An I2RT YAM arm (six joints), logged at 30 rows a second.
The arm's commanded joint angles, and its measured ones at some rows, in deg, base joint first. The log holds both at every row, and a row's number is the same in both.
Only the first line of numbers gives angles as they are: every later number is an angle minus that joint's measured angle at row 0.
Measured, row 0: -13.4, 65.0, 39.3, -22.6, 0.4, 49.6
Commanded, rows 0 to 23: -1.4, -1.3, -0.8, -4.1, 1.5, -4.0; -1.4, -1.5, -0.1, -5.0, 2.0, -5.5; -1.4, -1.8, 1.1, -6.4, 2.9, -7.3; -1.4, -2.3, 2.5, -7.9, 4.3, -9.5; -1.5, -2.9, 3.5, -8.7, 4.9, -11.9; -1.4, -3.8, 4.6, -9.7, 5.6, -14.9; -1.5, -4.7, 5.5, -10.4, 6.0, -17.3; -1.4, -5.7, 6.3, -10.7, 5.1, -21.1; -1.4, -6.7, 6.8, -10.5, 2.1, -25.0; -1.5, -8.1, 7.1, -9.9, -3.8, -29.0; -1.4, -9.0, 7.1, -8.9, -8.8, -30.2; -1.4, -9.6, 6.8, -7.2, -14.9, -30.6; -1.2, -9.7, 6.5, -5.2, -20.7, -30.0; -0.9, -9.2, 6.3, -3.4, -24.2, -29.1; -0.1, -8.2, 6.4, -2.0, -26.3, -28.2; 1.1, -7.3, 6.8, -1.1, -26.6, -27.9; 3.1, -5.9, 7.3, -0.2, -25.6, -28.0; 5.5, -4.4, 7.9, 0.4, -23.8, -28.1; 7.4, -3.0, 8.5, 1.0, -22.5, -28.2; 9.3, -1.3, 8.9, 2.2, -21.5, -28.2; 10.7, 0.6, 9.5, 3.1, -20.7, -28.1; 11.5, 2.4, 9.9, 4.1, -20.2, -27.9; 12.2, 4.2, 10.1, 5.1, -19.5, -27.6; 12.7, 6.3, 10.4, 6.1, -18.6, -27.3
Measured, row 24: 11.3, 2.4, 8.7, 1.7, -19.8, -26.8
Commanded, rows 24 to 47: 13.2, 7.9, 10.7, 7.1, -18.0, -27.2; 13.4, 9.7, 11.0, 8.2, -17.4, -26.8; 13.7, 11.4, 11.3, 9.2, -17.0, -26.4; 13.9, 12.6, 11.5, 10.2, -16.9, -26.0; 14.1, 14.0, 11.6, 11.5, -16.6, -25.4; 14.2, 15.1, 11.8, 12.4, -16.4, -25.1; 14.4, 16.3, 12.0, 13.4, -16.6, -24.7; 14.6, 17.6, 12.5, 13.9, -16.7, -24.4; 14.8, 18.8, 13.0, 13.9, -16.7, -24.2; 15.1, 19.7, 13.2, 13.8, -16.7, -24.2; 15.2, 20.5, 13.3, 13.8, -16.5, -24.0; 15.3, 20.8, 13.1, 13.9, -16.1, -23.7; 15.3, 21.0, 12.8, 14.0, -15.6, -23.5; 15.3, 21.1, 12.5, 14.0, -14.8, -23.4; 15.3, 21.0, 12.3, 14.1, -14.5, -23.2; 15.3, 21.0, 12.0, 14.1, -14.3, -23.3; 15.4, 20.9, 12.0, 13.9, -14.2, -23.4; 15.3, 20.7, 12.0, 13.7, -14.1, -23.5; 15.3, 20.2, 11.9, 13.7, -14.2, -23.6; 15.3, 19.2, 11.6, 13.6, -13.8, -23.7; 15.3, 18.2, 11.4, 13.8, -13.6, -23.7; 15.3, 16.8, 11.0, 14.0, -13.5, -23.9; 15.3, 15.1, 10.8, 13.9, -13.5, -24.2; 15.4, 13.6, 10.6, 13.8, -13.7, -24.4
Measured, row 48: 15.0, 18.5, 11.2, 12.7, -14.7, -23.6
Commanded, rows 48 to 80: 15.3, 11.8, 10.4, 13.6, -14.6, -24.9; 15.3, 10.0, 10.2, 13.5, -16.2, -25.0; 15.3, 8.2, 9.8, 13.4, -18.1, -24.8; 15.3, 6.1, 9.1, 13.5, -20.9, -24.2; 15.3, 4.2, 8.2, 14.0, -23.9, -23.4; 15.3, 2.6, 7.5, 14.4, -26.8, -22.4; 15.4, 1.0, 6.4, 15.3, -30.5, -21.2; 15.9, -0.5, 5.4, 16.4, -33.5, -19.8; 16.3, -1.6, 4.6, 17.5, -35.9, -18.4; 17.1, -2.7, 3.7, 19.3, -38.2, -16.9; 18.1, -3.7, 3.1, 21.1, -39.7, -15.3; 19.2, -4.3, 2.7, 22.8, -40.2, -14.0; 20.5, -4.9, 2.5, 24.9, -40.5, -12.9; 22.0, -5.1, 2.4, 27.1, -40.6, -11.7; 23.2, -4.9, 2.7, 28.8, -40.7, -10.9; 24.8, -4.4, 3.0, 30.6, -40.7, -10.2; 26.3, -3.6, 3.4, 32.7, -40.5, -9.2; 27.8, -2.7, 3.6, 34.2, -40.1, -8.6; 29.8, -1.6, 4.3, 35.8, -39.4, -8.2; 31.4, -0.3, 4.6, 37.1, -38.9, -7.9; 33.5, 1.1, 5.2, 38.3, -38.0, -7.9; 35.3, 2.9, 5.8, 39.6, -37.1, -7.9; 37.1, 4.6, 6.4, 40.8, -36.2, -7.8; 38.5, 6.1, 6.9, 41.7, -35.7, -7.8; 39.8, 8.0, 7.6, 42.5, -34.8, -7.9; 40.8, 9.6, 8.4, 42.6, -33.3, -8.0; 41.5, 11.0, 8.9, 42.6, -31.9, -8.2; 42.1, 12.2, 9.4, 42.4, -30.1, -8.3; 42.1, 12.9, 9.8, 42.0, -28.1, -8.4; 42.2, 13.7, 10.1, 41.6, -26.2, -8.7; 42.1, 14.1, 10.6, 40.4, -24.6, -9.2; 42.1, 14.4, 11.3, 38.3, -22.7, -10.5; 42.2, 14.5, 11.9, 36.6, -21.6, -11.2
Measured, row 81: 42.1, 14.4, 9.2, 38.2, -28.5, -9.8
